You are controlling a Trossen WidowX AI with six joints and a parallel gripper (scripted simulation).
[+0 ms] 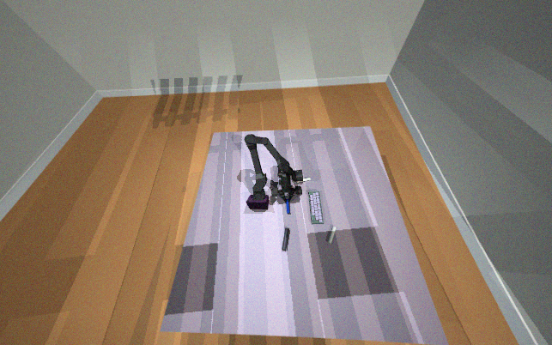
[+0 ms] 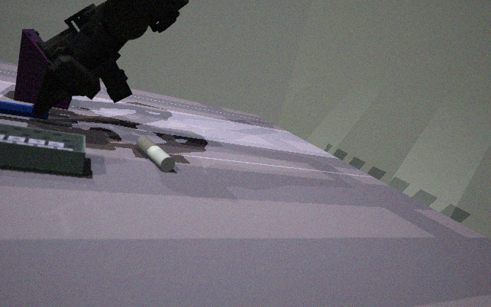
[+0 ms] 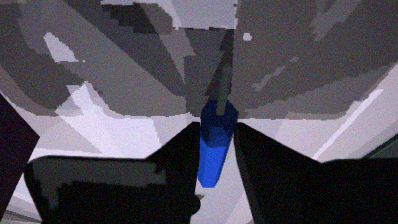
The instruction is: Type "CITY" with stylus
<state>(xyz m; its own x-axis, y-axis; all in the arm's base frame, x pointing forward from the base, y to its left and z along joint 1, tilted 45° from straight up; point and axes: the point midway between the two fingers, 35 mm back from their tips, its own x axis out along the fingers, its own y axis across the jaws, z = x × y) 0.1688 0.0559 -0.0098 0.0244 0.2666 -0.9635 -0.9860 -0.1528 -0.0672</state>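
My gripper tip is now right at the blue stylus. Round my gripper tip: dark cylinder 10 mm ahead, 230 mm to the right; then stylus tip 10 mm behind, 40 mm to the left.
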